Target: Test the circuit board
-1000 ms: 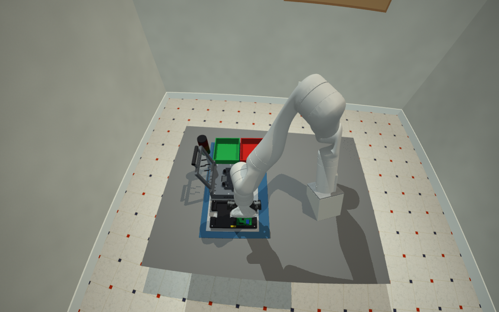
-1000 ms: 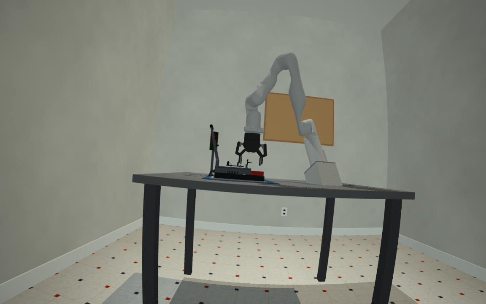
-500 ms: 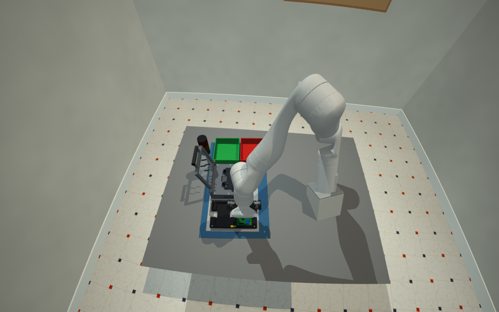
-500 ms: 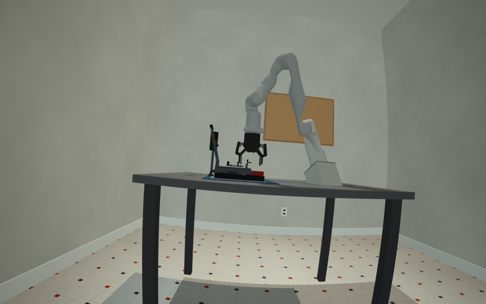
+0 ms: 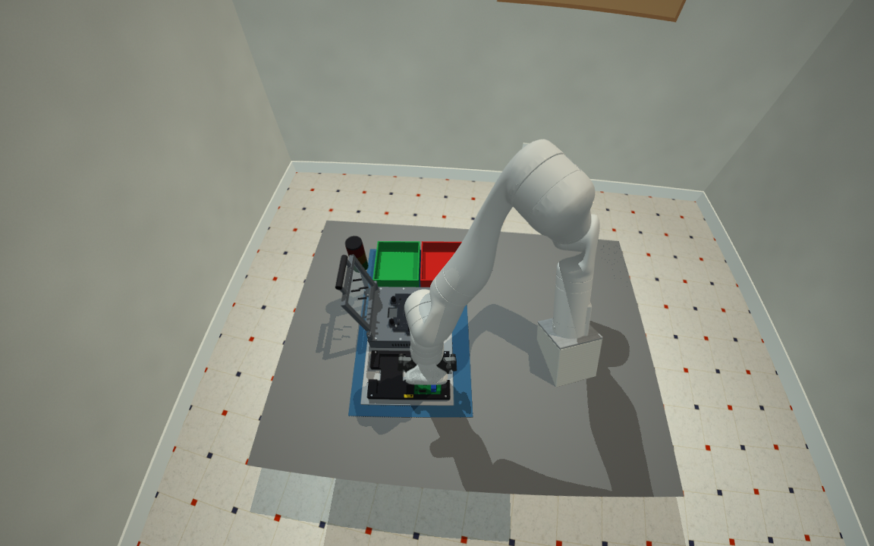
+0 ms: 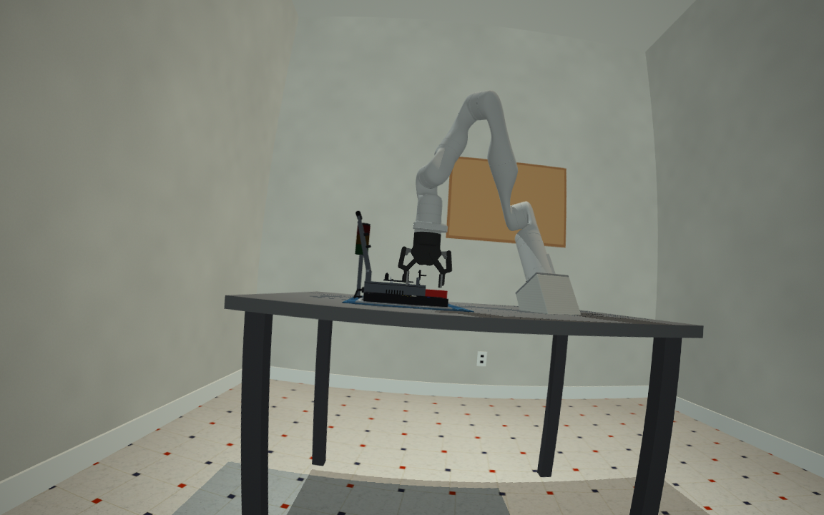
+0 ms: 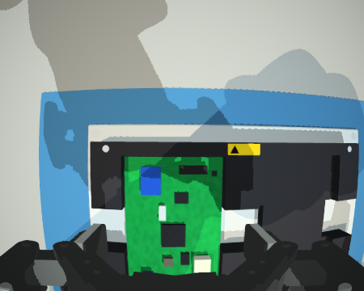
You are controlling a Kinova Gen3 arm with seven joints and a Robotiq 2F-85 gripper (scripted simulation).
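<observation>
Now: hand 1 cm to the left of the green circuit board and 4 cm above it. From my hand the other things lie so: green bin 15 cm ahead, 36 cm to the right, 5 cm below; then red bin 38 cm to the right, 5 cm below; then tester lid 20 cm ahead, 15 cm to the right, 12 cm above.
</observation>
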